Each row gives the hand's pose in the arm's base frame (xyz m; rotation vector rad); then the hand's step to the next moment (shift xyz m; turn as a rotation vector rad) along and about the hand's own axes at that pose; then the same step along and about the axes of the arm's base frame.
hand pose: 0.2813 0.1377 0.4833 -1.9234 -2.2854 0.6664
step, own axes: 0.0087 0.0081 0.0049 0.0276 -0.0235 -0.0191
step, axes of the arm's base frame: 0.0040 0.0079 -0.0093 -0.0210 0.0288 0.0202
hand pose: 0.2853 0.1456 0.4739 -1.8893 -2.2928 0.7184
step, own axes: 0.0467 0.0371 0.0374 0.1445 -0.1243 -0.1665
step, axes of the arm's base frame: 0.0095 0.0377 -0.0587 -0.0874 0.1707 0.1651
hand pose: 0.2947 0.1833 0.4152 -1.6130 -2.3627 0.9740
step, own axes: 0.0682 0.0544 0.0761 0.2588 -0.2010 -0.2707
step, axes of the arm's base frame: -0.0190 0.0382 -0.1076 -0.1514 0.2986 0.2619
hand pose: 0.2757 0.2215 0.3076 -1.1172 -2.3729 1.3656
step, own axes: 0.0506 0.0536 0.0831 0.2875 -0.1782 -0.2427
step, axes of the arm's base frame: -0.0487 -0.0048 -0.0997 -0.1735 0.3064 0.2221
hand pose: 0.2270 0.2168 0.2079 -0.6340 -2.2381 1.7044
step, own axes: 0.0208 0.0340 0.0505 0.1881 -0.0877 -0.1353
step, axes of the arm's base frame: -0.0347 -0.0252 -0.0479 -0.1189 0.1869 0.1111
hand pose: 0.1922 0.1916 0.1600 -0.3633 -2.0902 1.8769
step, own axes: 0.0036 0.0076 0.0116 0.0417 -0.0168 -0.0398
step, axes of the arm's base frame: -0.0080 -0.0084 -0.0084 -0.0226 0.0507 0.0229
